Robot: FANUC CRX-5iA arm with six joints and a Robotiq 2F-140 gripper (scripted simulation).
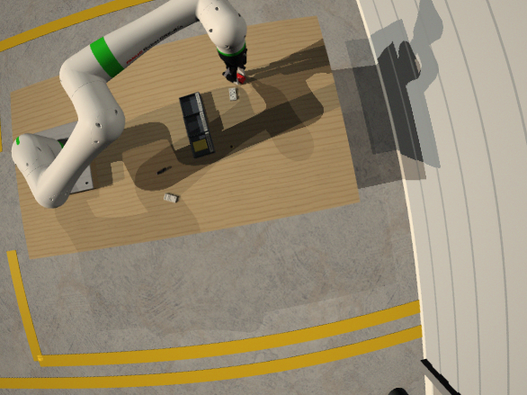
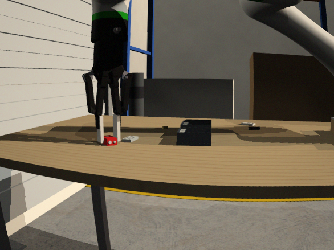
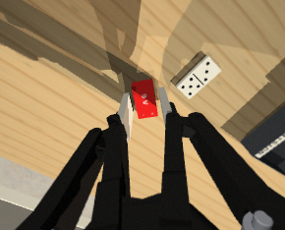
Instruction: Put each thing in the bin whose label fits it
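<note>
The red battery lies 1 cm behind my hand, 1 cm to the left of it and 3 cm below it. Also, from my hand: yellow pad 22 cm behind, 22 cm to the right, 3 cm below; nut 11 cm behind, 26 cm to the right, 3 cm below; black three-part bin 21 cm behind, 14 cm to the right, 2 cm below.
</note>
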